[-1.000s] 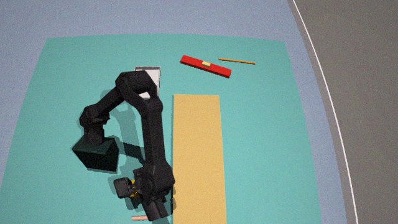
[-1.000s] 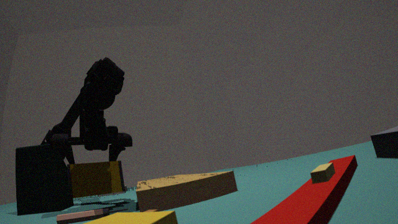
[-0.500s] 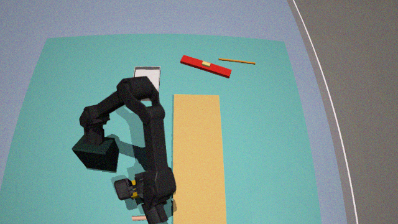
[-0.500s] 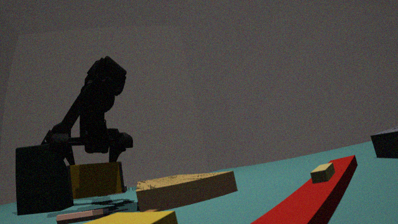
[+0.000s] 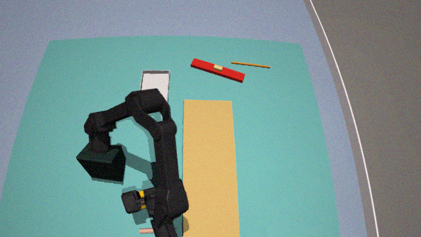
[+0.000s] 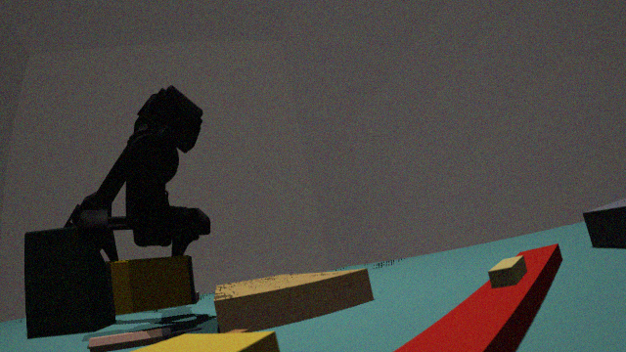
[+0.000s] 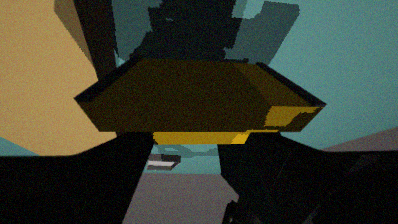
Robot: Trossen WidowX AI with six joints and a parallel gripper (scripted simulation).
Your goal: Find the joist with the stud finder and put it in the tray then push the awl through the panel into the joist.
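Right now the awl is 110 mm to the right of my gripper tip, 70 mm below it and 40 mm ahead of it. The rest, counted from my gripper tip: stud finder 10 mm to the right, 10 mm behind; square indicator 30 mm behind; tray 440 mm to the left, 80 mm behind, 60 mm below.
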